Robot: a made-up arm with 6 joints.
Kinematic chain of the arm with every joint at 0, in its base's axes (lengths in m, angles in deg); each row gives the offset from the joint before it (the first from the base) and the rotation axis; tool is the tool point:
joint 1: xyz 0 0 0.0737 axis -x
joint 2: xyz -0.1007 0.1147 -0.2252 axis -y
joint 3: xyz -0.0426 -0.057 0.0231 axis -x
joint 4: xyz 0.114 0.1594 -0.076 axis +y
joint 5: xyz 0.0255 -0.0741 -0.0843 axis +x
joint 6: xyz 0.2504 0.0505 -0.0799 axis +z
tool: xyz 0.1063 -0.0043 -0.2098
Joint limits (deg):
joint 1: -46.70..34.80
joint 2: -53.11..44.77
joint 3: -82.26..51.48
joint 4: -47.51..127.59
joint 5: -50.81..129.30
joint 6: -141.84..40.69
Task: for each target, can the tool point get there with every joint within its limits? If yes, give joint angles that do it. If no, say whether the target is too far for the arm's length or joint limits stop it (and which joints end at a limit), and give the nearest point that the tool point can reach.
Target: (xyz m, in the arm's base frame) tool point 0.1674 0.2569 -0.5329
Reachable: yes | joints -25.86 -28.48 -7.24 -17.87 -35.00 -76.96
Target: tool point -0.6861 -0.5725 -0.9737
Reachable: no: too far | nearest point -0.4107 -0.3624 -0.6178 | short by 0.497 m
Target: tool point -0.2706 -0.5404 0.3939
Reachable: no: joint limits stop it (at a limit: joint 1, joint 2, joint 3, joint 5) | nearest point -0.3143 -0.4156 0.1502 | short by 0.277 m
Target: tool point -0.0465 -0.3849 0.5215
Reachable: no: joint limits stop it (at a limit: joint 1, joint 2, joint 3) | nearest point -0.0311 -0.2332 0.3967 | short by 0.197 m
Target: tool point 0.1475 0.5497 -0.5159
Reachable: yes | joints -26.89 -20.77 -12.97 3.71 -10.93 -8.16
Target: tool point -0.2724 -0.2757 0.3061
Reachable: no: joint limits stop it (at a limit: joint 1, joint 2, joint 4, joint 6) | nearest point -0.2092 -0.2221 0.2738 | short by 0.089 m
